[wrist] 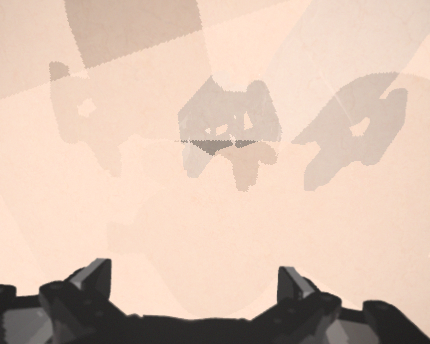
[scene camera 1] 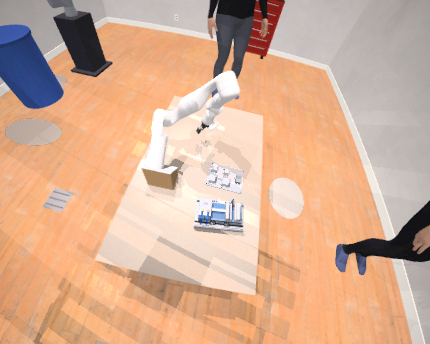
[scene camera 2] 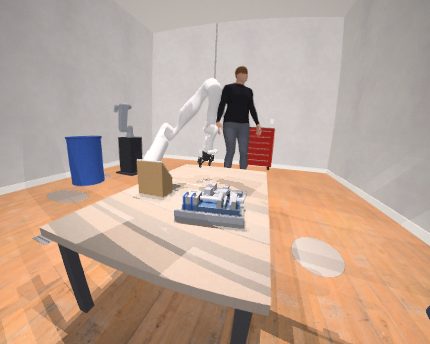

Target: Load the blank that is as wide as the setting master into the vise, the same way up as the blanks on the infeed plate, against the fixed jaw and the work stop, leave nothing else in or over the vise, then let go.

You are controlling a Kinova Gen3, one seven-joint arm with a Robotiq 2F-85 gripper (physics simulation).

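Where they show: gripper, fingertip midpoint: [wrist: 194,280] [scene camera 1: 202,130] [scene camera 2: 204,166]; arm's base at its link origin: [scene camera 1: 155,167] [scene camera 2: 150,165].
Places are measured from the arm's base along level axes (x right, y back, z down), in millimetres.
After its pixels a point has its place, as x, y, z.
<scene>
My gripper [scene camera 1: 201,129] @[-464, -165, 75] [scene camera 2: 205,163] @[-464, -165, 75] [wrist: 194,280] @[-464, -165, 75] is open and empty, high above the far part of the table, behind the infeed plate. The infeed plate [scene camera 1: 210,186] @[-68, -340, 161] carries several small grey blanks; their widths are too small to compare. The vise unit [scene camera 1: 218,229] @[215, -458, 126] [scene camera 2: 210,218] @[208, -473, 136] stands nearer the front, with blue parts, grey jaws and two blue-and-yellow pieces at its left end. Which part is the setting master, the work stop or the fixed jaw, and whether a blank lies between the jaws, I cannot tell. Neither plate nor vise shows in the wrist view.
A brown block [scene camera 1: 160,179] @[44, -43, 52] [scene camera 2: 154,178] @[42, -62, 60] stands at the arm's base, left of the plate and vise. The table [scene camera 1: 180,260] @[429, -298, 168] [scene camera 2: 150,250] @[443, -352, 167] has its right edge close beside both. A person [scene camera 1: 232,35] [scene camera 2: 237,110] stands behind the table; another person's legs [scene camera 1: 385,247] show at right.
</scene>
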